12 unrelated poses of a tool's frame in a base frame.
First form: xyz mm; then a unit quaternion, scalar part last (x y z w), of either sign.
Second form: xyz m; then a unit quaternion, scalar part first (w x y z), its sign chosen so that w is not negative. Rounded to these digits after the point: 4 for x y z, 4 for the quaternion.
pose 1, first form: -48.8 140.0 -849.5 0.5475 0.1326 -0.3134 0.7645
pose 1, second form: -0.0488 0.1400 -0.8495 0.7645 0.5475 0.1326 -0.3134
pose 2, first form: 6.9 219.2 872.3 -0.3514 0.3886 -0.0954 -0.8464
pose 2, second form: 0.0069 0.2192 0.8723 0.8464 0.3514 -0.3886 0.0954
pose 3, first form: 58.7 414.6 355.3 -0.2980 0.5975 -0.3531 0.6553
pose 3, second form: 0.0587 0.4146 0.3553 0.6553 -0.2980 0.5975 -0.3531
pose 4, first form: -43.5 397.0 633.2 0.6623 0.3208 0.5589 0.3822
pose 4, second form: -0.0435 0.3970 0.6332 0.3822 0.6623 0.3208 0.5589
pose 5, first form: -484.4 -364.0 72.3 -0.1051 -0.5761 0.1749 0.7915
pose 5, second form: -0.4844 -0.3640 0.0723 0.7915 -0.1051 -0.5761 0.1749
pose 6, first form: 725.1 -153.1 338.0 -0.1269 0.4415 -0.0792 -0.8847
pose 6, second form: 0.7251 -0.1531 0.3380 0.8847 0.1269 -0.4415 0.0792
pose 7, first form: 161.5 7.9 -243.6 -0.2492 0.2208 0.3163 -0.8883
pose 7, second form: 0.1615 0.0079 -0.2436 0.8883 0.2492 -0.2208 -0.3163
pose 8, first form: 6.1 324.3 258.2 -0.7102 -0.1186 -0.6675 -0.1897
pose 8, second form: 0.0061 0.3243 0.2582 0.1897 0.7102 0.1186 0.6675
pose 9, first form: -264.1 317.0 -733.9 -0.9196 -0.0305 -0.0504 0.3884
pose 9, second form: -0.2641 0.3170 -0.7339 0.3884 -0.9196 -0.0305 -0.0504
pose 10, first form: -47.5 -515.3 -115.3 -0.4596 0.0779 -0.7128 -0.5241
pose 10, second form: -0.0475 -0.5153 -0.1153 0.5241 0.4596 -0.0779 0.7128
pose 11, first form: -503.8 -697.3 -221.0 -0.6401 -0.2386 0.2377 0.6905
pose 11, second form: -0.5038 -0.6973 -0.2210 0.6905 -0.6401 -0.2386 0.2377
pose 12, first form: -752.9 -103.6 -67.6 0.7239 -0.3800 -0.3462 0.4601
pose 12, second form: -0.7529 -0.1036 -0.0676 0.4601 0.7239 -0.3800 -0.3462
